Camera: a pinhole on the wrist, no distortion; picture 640 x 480 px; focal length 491.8 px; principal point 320.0 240.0 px. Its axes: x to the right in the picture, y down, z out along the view. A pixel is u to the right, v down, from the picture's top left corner.
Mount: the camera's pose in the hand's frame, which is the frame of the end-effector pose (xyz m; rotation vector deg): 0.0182 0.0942 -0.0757 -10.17 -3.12 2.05
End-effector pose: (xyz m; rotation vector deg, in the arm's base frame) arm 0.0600 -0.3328 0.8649 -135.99 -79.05 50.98
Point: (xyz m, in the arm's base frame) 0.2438 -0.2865 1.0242
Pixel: behind the camera
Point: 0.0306 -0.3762 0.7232
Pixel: 314 99
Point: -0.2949 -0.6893 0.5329
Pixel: 76 170
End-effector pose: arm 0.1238 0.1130 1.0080 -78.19 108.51 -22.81
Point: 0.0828 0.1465 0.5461
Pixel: 531 452
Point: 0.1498 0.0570 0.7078
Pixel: 605 242
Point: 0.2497 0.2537 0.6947
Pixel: 298 243
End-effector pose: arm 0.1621 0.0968 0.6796 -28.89 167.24 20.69
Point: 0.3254 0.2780 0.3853
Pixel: 145 104
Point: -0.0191 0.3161 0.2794
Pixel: 508 231
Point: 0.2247 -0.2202 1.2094
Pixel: behind the camera
